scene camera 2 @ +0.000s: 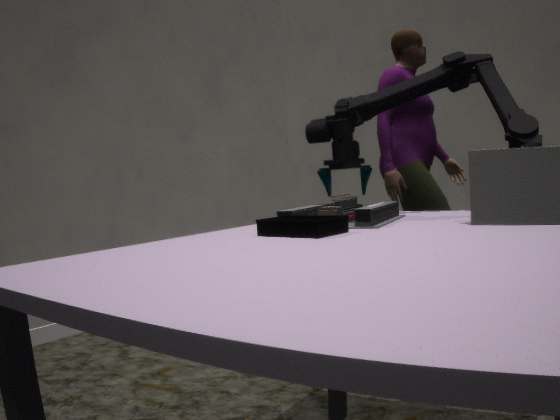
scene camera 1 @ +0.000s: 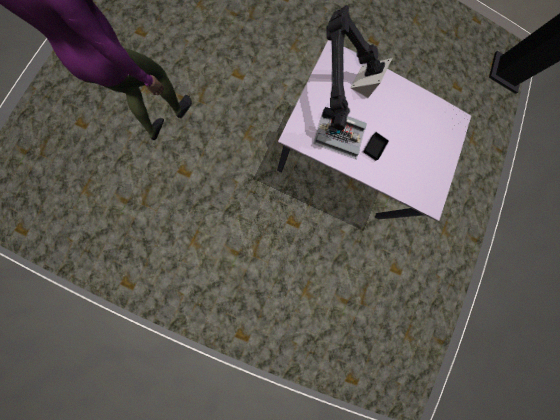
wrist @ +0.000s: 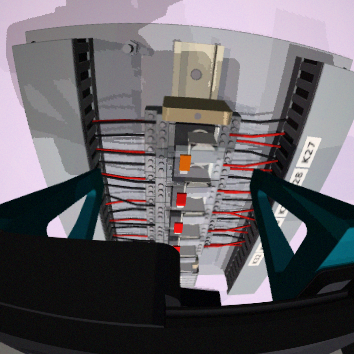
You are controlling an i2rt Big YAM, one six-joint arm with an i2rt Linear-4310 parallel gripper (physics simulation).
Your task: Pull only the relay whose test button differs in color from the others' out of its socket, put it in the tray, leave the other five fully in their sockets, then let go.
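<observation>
A relay with an orange test button is nearest the tan end block in the row of relays in the wrist view. The relays after it show red buttons, such as this red button; the far end of the row is partly hidden by the gripper body. All visible relays stand in the socket row. My gripper is wide open and empty, pointing down above the relay panel, its teal fingers on either side of the row. The black tray stands beside the panel and shows no relay.
Slotted grey wire ducts flank the row; the right duct bears labels such as K27. Red and black wires run from sockets to ducts. A tan end block stands at the row's end. The arm's pale base is on the table. A person stands beyond it.
</observation>
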